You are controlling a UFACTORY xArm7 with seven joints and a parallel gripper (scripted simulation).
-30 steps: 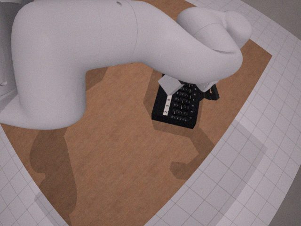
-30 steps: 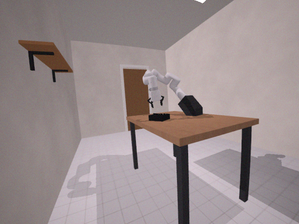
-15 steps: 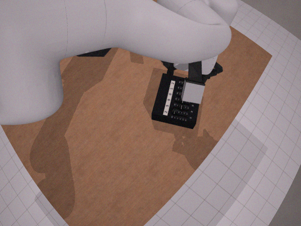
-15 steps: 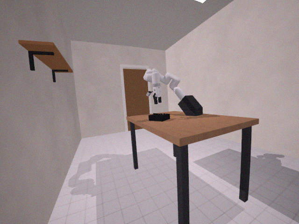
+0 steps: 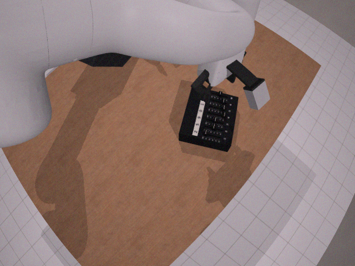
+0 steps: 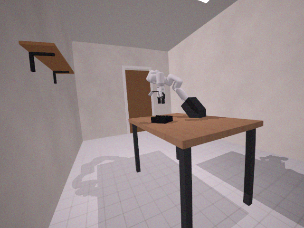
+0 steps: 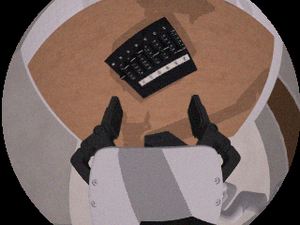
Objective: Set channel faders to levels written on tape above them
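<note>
Now: the fader 13 cm below my hand, 5 cm to the right of it and 3 cm ahead of it. From my hand the other things lie so: master fader cap (13 cm below, 7 cm to the left, 2 cm behind); then channel fader cap (13 cm below, 3 cm ahead, 1 cm to the right).
</note>
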